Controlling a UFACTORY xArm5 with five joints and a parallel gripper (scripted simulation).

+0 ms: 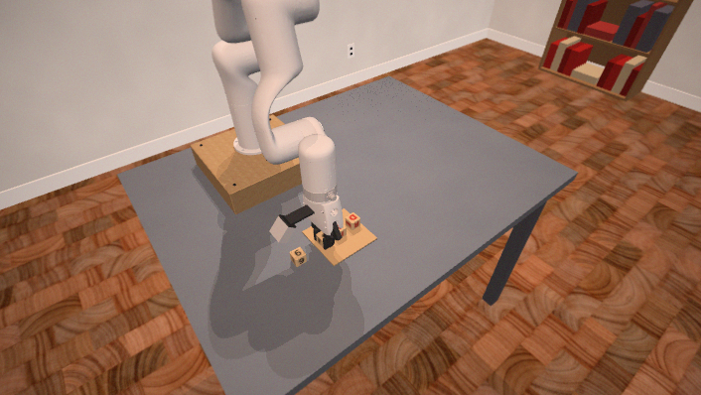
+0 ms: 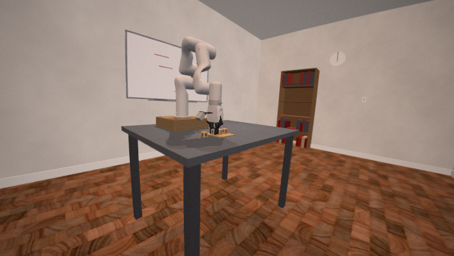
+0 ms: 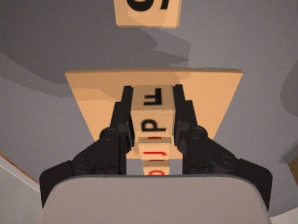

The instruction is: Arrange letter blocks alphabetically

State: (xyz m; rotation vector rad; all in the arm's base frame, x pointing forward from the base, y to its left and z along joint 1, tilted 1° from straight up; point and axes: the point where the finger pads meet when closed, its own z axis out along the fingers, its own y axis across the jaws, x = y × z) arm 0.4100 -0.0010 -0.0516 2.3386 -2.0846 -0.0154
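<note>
Right now my hand is 50 mm to the right of the tan mat and 30 mm above it. From my hand the other things lie so: wooden block 100 mm to the left, 10 mm below, 10 mm behind.
</note>
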